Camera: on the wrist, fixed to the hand. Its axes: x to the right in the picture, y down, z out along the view.
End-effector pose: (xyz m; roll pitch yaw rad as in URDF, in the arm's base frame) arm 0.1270 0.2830 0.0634 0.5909 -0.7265 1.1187
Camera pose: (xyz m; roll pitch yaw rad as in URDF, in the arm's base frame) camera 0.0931 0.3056 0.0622 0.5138 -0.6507 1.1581
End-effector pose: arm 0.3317 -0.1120 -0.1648 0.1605 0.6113 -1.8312
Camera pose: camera 0.3677 -0.1119 -0.1839 0.1061 0.6929 -1.8350
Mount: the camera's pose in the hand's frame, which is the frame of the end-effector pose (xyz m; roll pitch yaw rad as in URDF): 0.0033 0.0310 -0.0263 -0.0527 0.0801 -0.0160
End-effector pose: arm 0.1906 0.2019 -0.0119 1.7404 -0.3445 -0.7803
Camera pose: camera 0.1990 0.2227 0.0222 1.6592 -0.3411 -0.6936
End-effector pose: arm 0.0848 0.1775 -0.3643 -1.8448 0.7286 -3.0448
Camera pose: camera 0.0942 0.2123 -0.3835 -1.9583 0.6893 -3.1392
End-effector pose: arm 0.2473 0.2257 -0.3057 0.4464 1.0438 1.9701
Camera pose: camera 0.2139 0.2037 -0.3138 0.4355 1.1225 2.0166
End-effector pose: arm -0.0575 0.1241 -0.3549 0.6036 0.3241 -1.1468
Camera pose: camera -0.0199 0.1391 -0.3598 0.5639 0.3989 -1.1118
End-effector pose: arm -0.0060 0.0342 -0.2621 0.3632 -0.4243 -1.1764
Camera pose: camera 0.0327 0.0410 -0.2731 0.3058 -0.3437 -1.1620
